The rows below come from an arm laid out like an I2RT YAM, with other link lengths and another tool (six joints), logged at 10 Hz.
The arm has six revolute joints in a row. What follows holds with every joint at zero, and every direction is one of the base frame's. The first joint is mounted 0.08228 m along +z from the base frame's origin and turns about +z. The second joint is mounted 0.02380 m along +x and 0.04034 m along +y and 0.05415 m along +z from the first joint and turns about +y. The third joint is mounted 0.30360 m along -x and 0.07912 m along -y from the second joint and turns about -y. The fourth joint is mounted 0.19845 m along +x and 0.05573 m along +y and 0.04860 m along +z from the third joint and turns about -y. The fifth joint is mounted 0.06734 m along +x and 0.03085 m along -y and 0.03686 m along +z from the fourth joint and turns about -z. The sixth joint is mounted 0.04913 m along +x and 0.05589 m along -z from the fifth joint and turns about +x. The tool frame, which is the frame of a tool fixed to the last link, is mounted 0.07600 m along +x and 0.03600 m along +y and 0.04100 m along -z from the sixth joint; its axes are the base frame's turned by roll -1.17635, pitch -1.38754 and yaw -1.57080 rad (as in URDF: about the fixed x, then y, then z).
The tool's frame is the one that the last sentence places.
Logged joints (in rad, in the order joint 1, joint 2, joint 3, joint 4, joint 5, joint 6), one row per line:
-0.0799, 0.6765, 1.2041, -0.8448, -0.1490, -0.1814
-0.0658, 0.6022, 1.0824, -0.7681, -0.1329, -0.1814
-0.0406, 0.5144, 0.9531, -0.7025, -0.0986, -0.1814
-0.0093, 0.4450, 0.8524, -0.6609, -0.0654, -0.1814
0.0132, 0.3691, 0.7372, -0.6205, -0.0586, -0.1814
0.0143, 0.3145, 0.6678, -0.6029, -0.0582, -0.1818
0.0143, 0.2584, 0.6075, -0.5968, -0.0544, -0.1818
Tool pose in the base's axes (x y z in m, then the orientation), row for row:
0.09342, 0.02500, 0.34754, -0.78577, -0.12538, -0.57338, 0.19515
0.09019, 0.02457, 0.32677, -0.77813, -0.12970, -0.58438, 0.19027
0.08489, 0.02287, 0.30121, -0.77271, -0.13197, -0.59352, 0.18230
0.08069, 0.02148, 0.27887, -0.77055, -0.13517, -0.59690, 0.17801
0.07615, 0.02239, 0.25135, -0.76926, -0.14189, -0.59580, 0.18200
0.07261, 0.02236, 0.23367, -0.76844, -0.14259, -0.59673, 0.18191
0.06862, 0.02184, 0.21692, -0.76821, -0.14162, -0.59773, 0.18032
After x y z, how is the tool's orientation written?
As a quaternion, x y z w.
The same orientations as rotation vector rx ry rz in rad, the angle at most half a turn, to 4 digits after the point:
-2.2022, -0.3514, -1.6070
-2.1866, -0.3645, -1.6421
-2.1808, -0.3725, -1.6751
-2.1798, -0.3824, -1.6885
-2.1714, -0.4005, -1.6818
-2.1692, -0.4025, -1.6845
-2.1704, -0.4001, -1.6888

